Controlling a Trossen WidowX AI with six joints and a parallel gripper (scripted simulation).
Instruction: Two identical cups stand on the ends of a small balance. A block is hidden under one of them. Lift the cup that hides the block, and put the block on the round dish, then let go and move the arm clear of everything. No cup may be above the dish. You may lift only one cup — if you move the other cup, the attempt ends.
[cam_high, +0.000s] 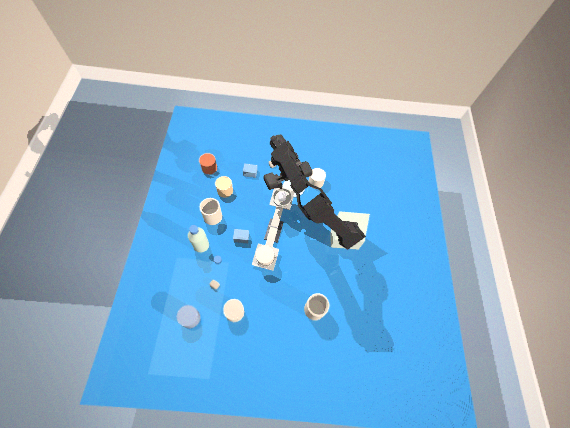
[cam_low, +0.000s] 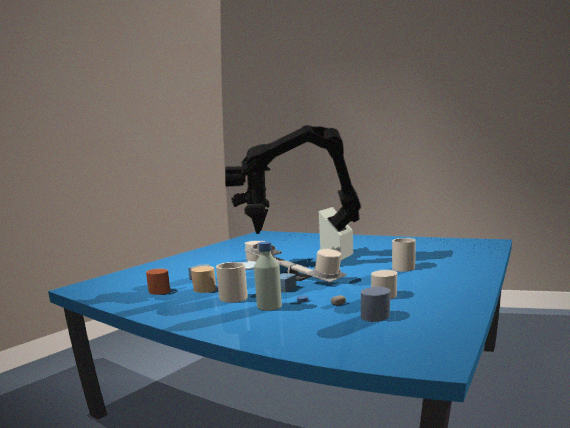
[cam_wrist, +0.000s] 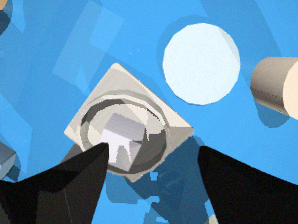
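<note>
My gripper tip is 13 cm above the pale round dish, 8 cm to the left of it and 3 cm past it. From my gripper tip the other things lie so: balance (15 cm to the left, 11 cm below, 4 cm ahead); tan cylinder (28 cm ahead, 9 cm below, 4 cm to the right); balance beam (15 cm to the left, 9 cm below, 4 cm ahead).
</note>
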